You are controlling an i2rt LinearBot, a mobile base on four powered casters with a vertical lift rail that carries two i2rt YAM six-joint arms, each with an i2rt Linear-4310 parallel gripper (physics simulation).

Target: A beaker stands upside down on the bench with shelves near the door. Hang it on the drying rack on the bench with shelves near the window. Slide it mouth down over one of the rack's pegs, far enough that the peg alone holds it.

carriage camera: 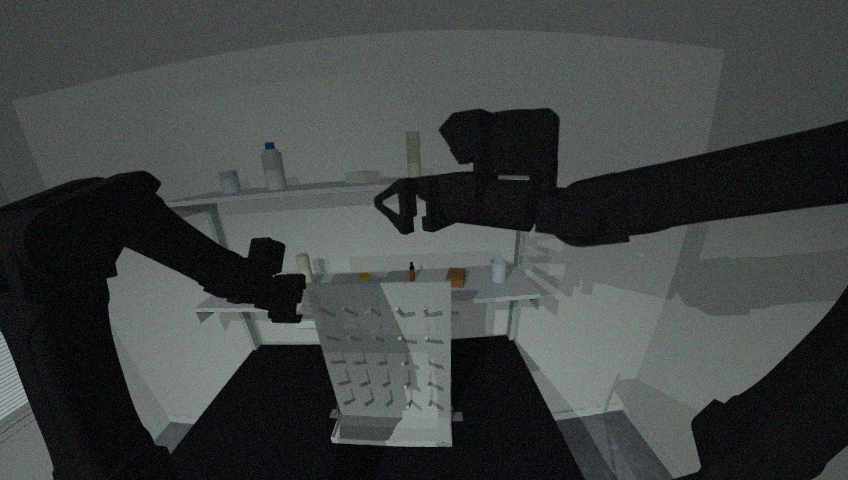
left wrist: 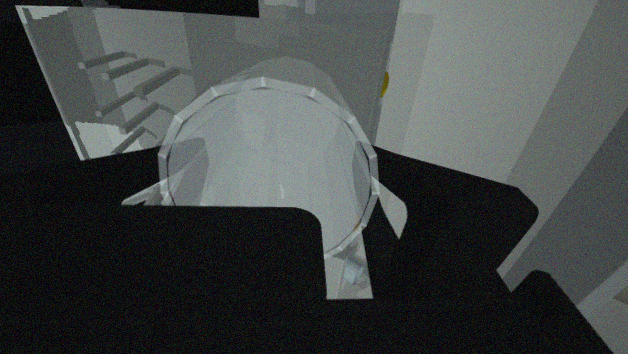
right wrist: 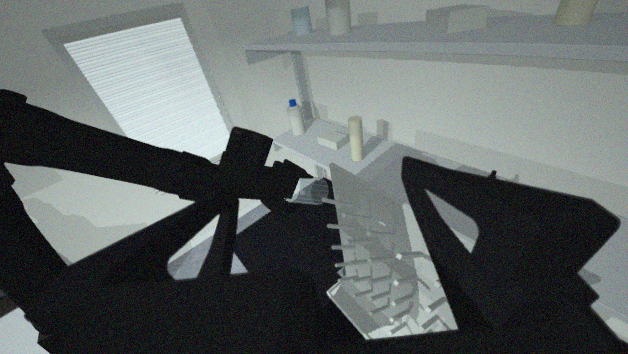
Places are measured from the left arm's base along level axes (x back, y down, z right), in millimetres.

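Pixels of known places: left gripper, fingertip midpoint: point(carriage camera: 301, 302) point(left wrist: 281, 151) point(right wrist: 306, 190); right gripper, fingertip midpoint: point(carriage camera: 398, 197) point(right wrist: 316, 179).
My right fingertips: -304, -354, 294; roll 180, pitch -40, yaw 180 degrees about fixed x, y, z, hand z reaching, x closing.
Observation:
For each thing: its middle in the pictures, then the offset to it from my right fingertips, as dx, dy, dz. "pt": a spot on its surface instead. Level surfaces: height alone.
- clear beaker at the middle of its body: point(left wrist: 281, 143) point(right wrist: 305, 189) point(carriage camera: 300, 302) -173, +289, -297
- bench shelf at its surface level: dy +475
- cream cylinder at a spot on its surface: point(right wrist: 355, 139) point(carriage camera: 306, 273) pt -538, +371, -449
- orange dropper bottle at a spot on its surface: point(carriage camera: 411, 273) pt -609, +432, -8
- brown box at a spot on its surface: point(carriage camera: 456, 277) pt -550, +435, +185
- pale blue cup at a spot on its surface: point(carriage camera: 498, 271) pt -546, +418, +368
- blue-capped bottle at a spot on its surface: point(carriage camera: 273, 169) pt -553, -58, -508
My left gripper point(carriage camera: 301, 298) point(right wrist: 306, 190) is shut on the clear beaker point(left wrist: 270, 135) point(right wrist: 311, 191), which lies roughly sideways and points toward the drying rack. The white drying rack point(carriage camera: 416, 293) point(left wrist: 215, 45) point(right wrist: 365, 205) stands upright with rows of pegs. In the right wrist view the beaker's far end is close to the rack's upper left pegs; I cannot tell if a peg is inside it. The beaker is hard to make out in the carriage view. My right gripper point(carriage camera: 417, 223) is open and empty, raised above the rack.
Behind the rack, a bench shelf point(carriage camera: 505, 295) holds a cream cylinder point(carriage camera: 304, 267) point(right wrist: 355, 139), an orange dropper bottle point(carriage camera: 411, 273), a brown box point(carriage camera: 456, 277) and a pale blue cup point(carriage camera: 498, 271). The upper shelf point(carriage camera: 309, 192) point(right wrist: 450, 48) holds a blue-capped bottle point(carriage camera: 273, 169) and other containers.

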